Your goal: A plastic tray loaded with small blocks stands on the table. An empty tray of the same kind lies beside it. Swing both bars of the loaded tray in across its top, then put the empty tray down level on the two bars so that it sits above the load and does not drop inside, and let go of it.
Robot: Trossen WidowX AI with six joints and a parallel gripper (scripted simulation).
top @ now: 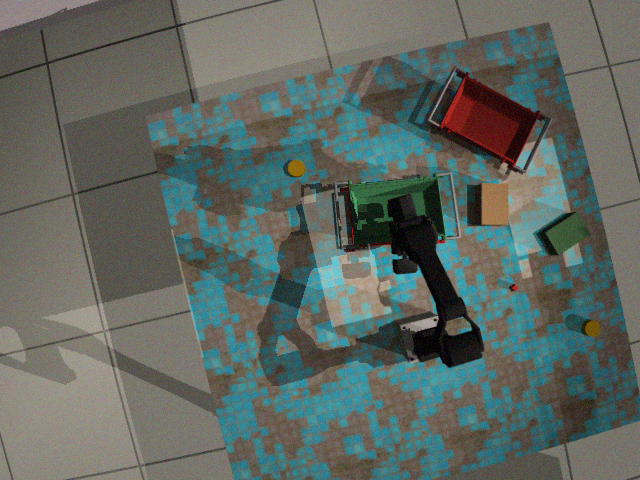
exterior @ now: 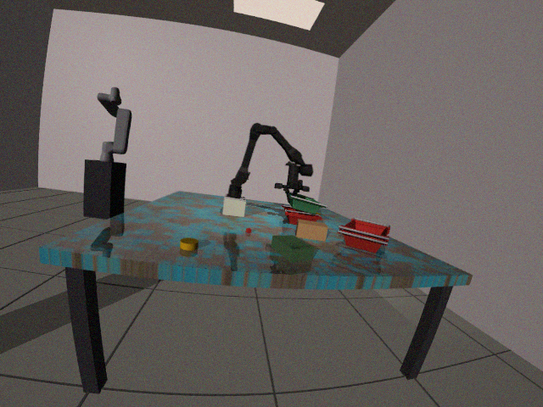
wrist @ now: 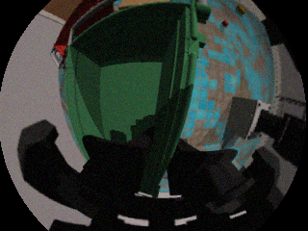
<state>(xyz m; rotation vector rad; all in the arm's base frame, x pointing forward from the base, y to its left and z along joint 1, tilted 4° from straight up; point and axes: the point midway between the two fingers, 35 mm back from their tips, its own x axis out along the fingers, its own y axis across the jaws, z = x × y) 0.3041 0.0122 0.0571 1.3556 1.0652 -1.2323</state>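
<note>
Right now my gripper tip is 70 mm short of the green tray, 20 mm below it and 10 mm to the left of it. The rest, counted from my gripper tip: tan box 310 mm to the right, 60 mm below, 30 mm ahead; small red cube 330 mm to the right, 230 mm behind, 90 mm below; green block 520 mm to the right, 110 mm behind, 70 mm below.
</note>
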